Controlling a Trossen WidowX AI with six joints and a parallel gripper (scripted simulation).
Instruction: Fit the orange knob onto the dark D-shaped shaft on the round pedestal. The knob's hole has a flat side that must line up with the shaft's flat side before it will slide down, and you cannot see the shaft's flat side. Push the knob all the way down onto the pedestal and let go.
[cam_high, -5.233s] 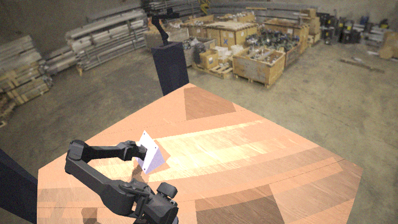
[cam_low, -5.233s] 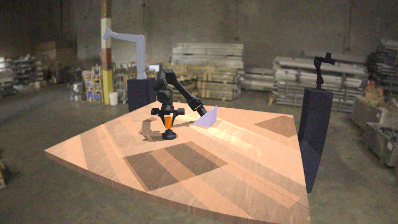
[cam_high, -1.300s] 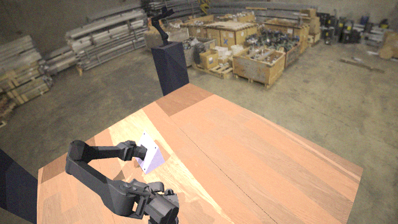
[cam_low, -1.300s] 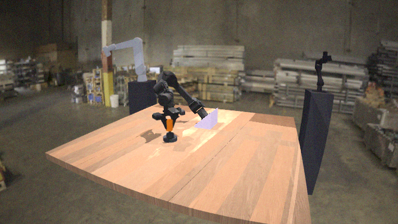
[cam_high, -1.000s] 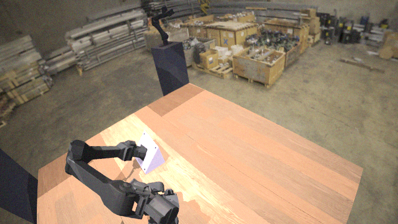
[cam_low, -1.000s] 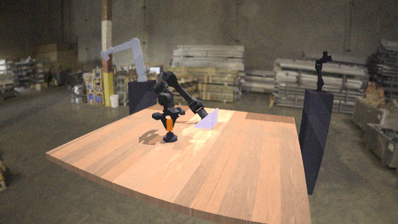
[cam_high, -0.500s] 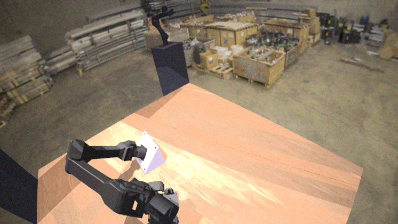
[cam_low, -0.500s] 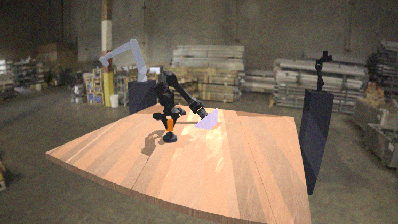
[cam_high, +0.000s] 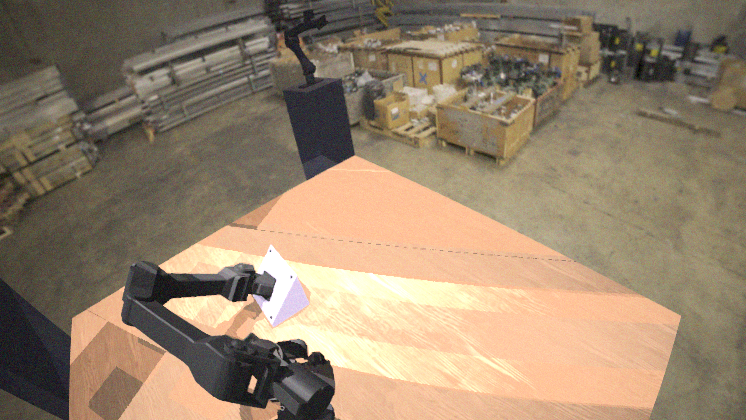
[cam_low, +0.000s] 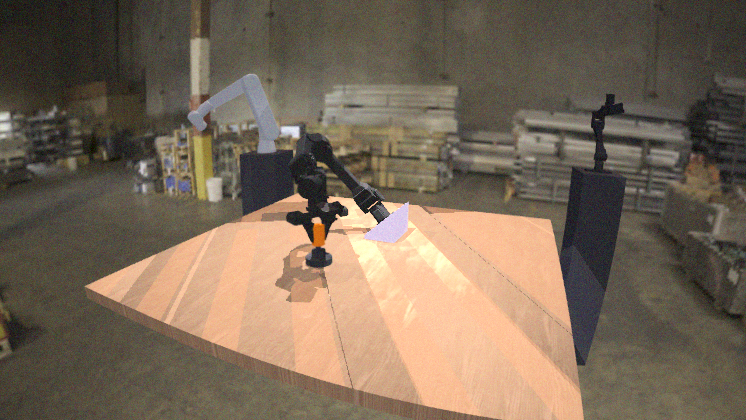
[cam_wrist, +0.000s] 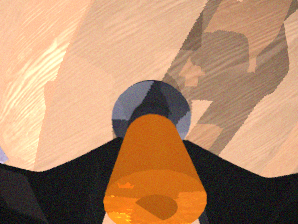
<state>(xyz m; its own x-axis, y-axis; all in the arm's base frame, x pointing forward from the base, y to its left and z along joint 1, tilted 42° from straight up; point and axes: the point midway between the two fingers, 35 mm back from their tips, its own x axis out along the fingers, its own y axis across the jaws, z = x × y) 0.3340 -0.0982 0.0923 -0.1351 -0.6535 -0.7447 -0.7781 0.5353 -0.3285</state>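
Now: gripper tip 20 mm below the orange knob. Round my gripper tip: shaft: 40 mm below.
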